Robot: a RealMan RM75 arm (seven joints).
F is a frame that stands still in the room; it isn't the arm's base.
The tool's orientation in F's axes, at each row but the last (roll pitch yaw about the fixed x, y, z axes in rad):
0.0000 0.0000 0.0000
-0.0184 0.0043 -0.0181
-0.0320 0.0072 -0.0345
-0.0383 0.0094 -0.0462
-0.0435 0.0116 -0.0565
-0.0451 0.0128 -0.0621
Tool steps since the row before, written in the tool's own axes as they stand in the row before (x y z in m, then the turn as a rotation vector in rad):
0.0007 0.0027 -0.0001 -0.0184 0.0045 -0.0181
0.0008 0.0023 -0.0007 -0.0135 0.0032 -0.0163
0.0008 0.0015 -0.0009 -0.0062 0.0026 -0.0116
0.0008 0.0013 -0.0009 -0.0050 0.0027 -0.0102
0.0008 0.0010 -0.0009 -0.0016 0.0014 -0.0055
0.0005 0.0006 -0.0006 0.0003 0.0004 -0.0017
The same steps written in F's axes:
0.0007 0.0027 -0.0001 -0.0184 0.0045 -0.0181
0.0008 0.0023 -0.0007 -0.0135 0.0031 -0.0163
0.0008 0.0014 -0.0010 -0.0062 0.0024 -0.0116
0.0008 0.0012 -0.0010 -0.0050 0.0025 -0.0102
0.0008 0.0009 -0.0010 -0.0016 0.0013 -0.0055
0.0005 0.0005 -0.0006 0.0003 0.0003 -0.0017

